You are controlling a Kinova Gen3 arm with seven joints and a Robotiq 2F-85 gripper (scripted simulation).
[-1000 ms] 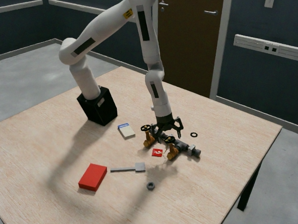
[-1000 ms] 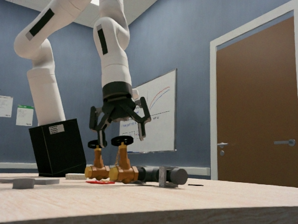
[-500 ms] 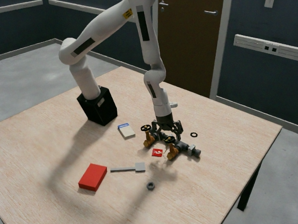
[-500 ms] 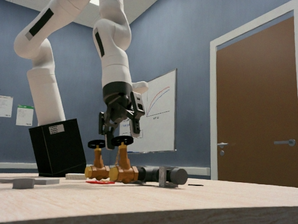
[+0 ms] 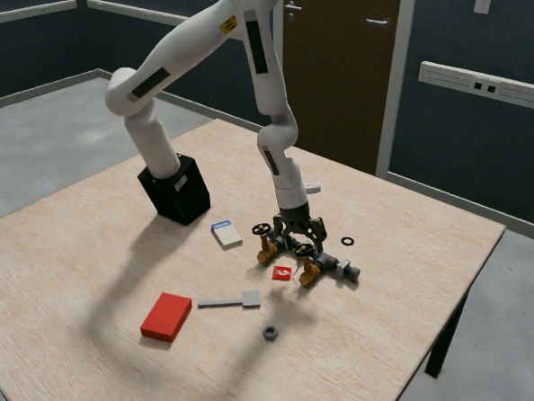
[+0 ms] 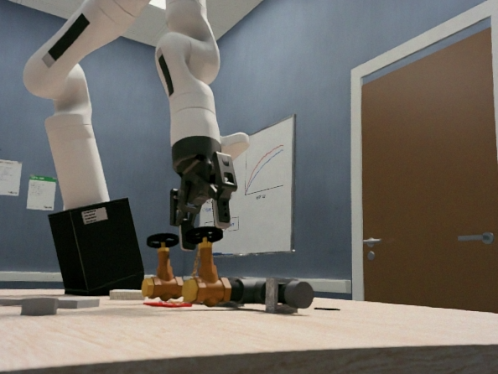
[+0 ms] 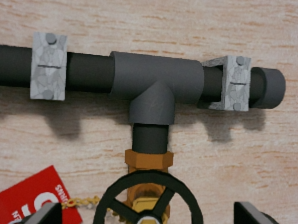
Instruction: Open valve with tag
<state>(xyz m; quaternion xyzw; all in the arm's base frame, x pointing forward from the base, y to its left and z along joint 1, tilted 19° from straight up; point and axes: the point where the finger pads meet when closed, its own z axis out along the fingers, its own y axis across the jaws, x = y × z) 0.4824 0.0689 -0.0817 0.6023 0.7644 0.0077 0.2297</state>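
The red tag is 10 cm below my hand, 6 cm behind it and 3 cm to the right of it. The rest, counted from my hand: red block: 35 cm to the right, 13 cm behind, 8 cm below; then white card box: 29 cm behind, 9 cm below, 3 cm to the right; then grey t-shaped tool: 19 cm to the right, 9 cm below, 6 cm behind.
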